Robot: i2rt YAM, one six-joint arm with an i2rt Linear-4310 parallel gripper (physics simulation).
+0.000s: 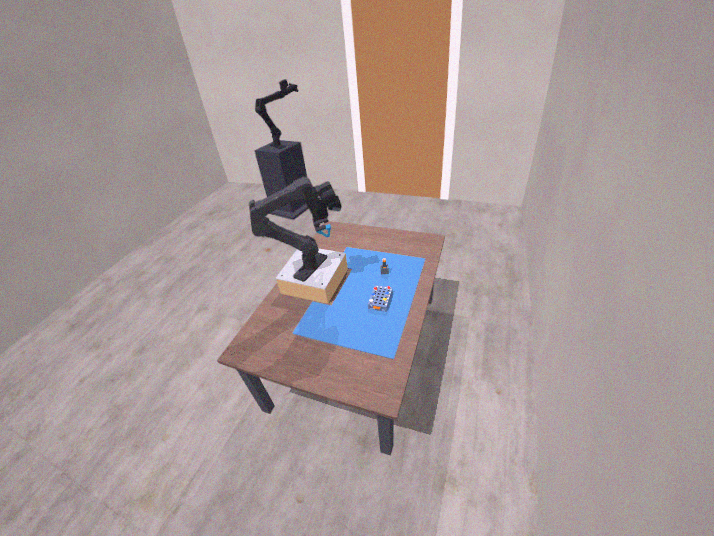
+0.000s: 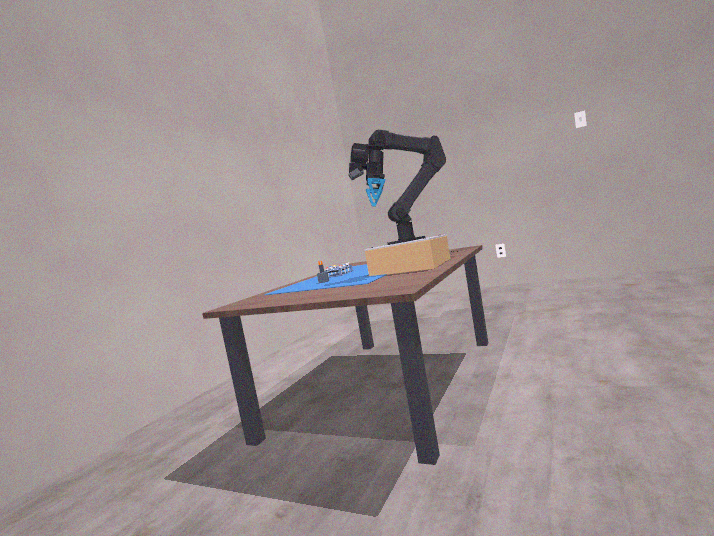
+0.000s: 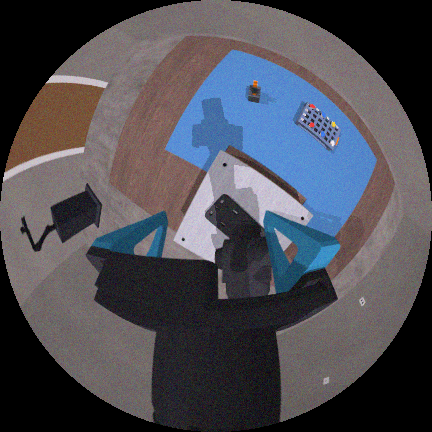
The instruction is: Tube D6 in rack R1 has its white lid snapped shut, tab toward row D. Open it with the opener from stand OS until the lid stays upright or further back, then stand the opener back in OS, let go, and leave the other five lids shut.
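Where they show: gripper, fingertip midpoint: (image 1: 327, 229) (image 2: 374, 202) (image 3: 215, 215); arm's base, origin of the base link: (image 1: 310, 266) (image 2: 407, 241) (image 3: 245, 231).
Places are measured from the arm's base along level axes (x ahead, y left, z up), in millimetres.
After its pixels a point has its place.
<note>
The grey rack R1 (image 1: 380, 298) @[x 368, y 18, z -71 mm] (image 2: 339, 270) @[x 306, y 88, z -78 mm] (image 3: 318, 126) @[x 350, y 35, z -80 mm] stands on the blue mat, with small red, blue, yellow and white lids on it. Which lid is D6's, and how it sits, is too small to tell. The opener (image 1: 384, 262) @[x 287, y 219, z -36 mm] (image 2: 320, 265) @[x 283, y 225, z -33 mm] (image 3: 255, 84) @[x 280, y 217, z -18 mm], with an orange top, stands upright in the dark stand OS (image 1: 384, 270) @[x 292, y 208, z -77 mm] (image 2: 322, 277) @[x 276, y 234, z -81 mm] (image 3: 254, 95) @[x 271, y 210, z -62 mm] on the mat. My gripper (image 1: 325, 232) @[x 60, y 97, z 173 mm] (image 2: 374, 203) @[x 60, y 97, z 173 mm] (image 3: 215, 215) @[x 60, y 97, z 173 mm] is open and empty, with blue fingers wide apart. It hangs high above the table, well away from rack and stand.
The arm's base stands on a pale-topped wooden box (image 1: 305, 291) @[x 41, y -112, z -51 mm] (image 2: 408, 259) @[x -69, y 132, z -59 mm] (image 3: 197, 227) @[x -74, y 89, z 5 mm] beside the blue mat (image 1: 346, 323) @[x 291, y -156, z -102 mm] (image 2: 288, 288) @[x 397, y 314, z -102 mm] (image 3: 280, 175) @[x 155, y 14, z -102 mm]. The wooden table (image 1: 357, 375) @[x 464, y -353, z -105 mm] (image 2: 392, 293) @[x -225, y 512, z -105 mm] (image 3: 140, 145) @[x -58, y 429, z -105 mm] surrounds the mat. Another arm on a dark pedestal (image 1: 282, 173) (image 3: 77, 214) stands beyond the table.
</note>
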